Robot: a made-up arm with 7 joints.
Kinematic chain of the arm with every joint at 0, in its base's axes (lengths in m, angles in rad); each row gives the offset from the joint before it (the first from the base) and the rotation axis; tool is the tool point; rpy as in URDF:
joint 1: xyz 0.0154 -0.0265 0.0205 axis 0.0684 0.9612 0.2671
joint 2: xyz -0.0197 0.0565 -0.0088 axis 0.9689 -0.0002 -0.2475
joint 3: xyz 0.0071 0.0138 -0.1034 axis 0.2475 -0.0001 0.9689
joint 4: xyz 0.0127 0.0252 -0.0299 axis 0.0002 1 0
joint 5: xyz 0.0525 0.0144 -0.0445 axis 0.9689 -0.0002 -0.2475
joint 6: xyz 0.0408 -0.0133 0.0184 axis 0.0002 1 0
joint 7: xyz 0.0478 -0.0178 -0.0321 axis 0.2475 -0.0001 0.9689
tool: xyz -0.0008 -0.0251 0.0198 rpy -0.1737 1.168 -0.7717
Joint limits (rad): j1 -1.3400..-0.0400 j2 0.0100..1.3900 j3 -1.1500..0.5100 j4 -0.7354..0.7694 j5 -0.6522..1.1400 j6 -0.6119..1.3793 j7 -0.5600..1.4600
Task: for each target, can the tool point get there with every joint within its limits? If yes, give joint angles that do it. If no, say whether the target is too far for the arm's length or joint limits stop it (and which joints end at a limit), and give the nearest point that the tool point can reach.
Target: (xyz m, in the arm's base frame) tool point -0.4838 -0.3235 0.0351
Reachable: no: too far | nearest point 0.0362 -0.1116 0.0311 | short by 0.562 m
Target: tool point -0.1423 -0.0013 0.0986
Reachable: no: joint limits stop it (at a limit: joint 1, joint 2, joint 3, joint 4, joint 5, joint 6, joint 7) | nearest point -0.0140 0.0232 0.1475 | short by 0.140 m
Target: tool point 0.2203 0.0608 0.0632
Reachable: yes | joints -0.7863 0.8311 0.1293 -0.4542 -0.4741 0.7542 0.8327
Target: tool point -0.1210 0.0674 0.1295
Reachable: no: joint limits stop it (at a limit: joint 1, joint 3, joint 4, joint 5, joint 6, joint 7) | nearest point -0.0126 0.0272 0.1480 | short by 0.117 m
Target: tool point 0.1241 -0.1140 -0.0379
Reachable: yes | joints -0.4617 0.1245 -0.9506 -0.4269 0.2701 -0.2452 1.2988
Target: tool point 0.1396 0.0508 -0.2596
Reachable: yes | joints -0.1951 0.3946 -0.6564 0.4375 0.8118 0.3099 1.2772
